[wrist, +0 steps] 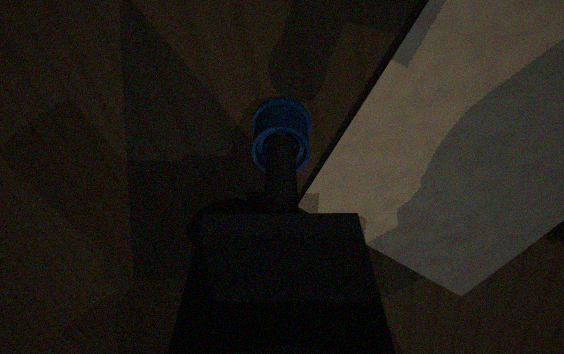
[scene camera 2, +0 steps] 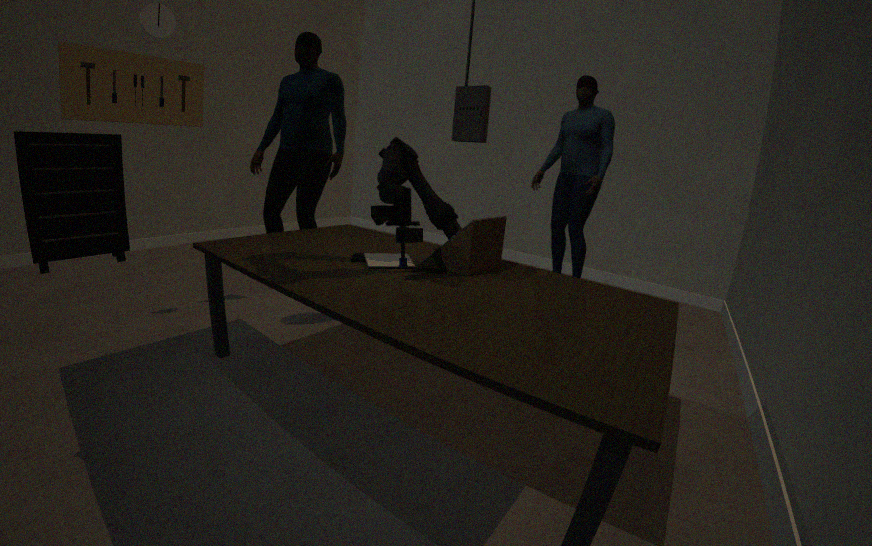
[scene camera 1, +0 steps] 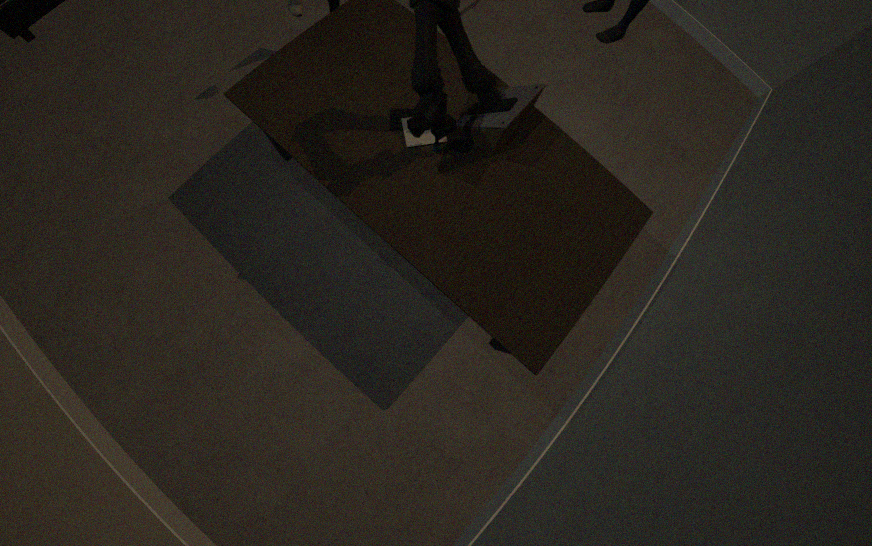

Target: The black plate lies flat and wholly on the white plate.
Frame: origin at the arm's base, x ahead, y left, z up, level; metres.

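Seen in the pictures: hand, its tool point: [wrist: 280, 124] [scene camera 2: 403, 266] [scene camera 1: 436, 149]; arm's base, origin of its link: [scene camera 2: 459, 241] [scene camera 1: 491, 107].
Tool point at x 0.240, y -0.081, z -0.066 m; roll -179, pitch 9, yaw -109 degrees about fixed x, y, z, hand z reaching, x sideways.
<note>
Offsets run from my tool point to a thing's middle. "spot": to the spot under its first point. Level surfaces: height alone.
The white plate {0.041 m back, 0.086 m right, 0.004 m down} [scene camera 1: 423, 136] [scene camera 2: 380, 259] [wrist: 380, 135] lies flat on the table, partly in the arm's shadow. A flat dark shape {0.046 m back, 0.167 m right, 0.012 m down} [scene camera 1: 396, 118] [scene camera 2: 357, 257], which looks like the black plate, is at its far left side; a dark bit {spot: 0.107 m back, 0.131 m right, 0.006 m down} [wrist: 558, 232] shows at the right edge of the wrist view. The black plate's outline is hard to make out, and how far the two overlap is unclear. My blue suction cup [scene camera 1: 439, 146] [scene camera 2: 402, 262] [wrist: 281, 117] is low over the table, beside the white plate's edge and not over it. I see nothing on the cup.
A slanted board or wedge [scene camera 1: 495, 118] [scene camera 2: 479, 247] stands by the arm's base on the brown table {0.017 m down} [scene camera 1: 514, 244] [scene camera 2: 514, 321]. The arm's shadows cross the table near the plates. Two people [scene camera 2: 307, 115] [scene camera 2: 584, 154] stand behind the table. The light is dim.
</note>
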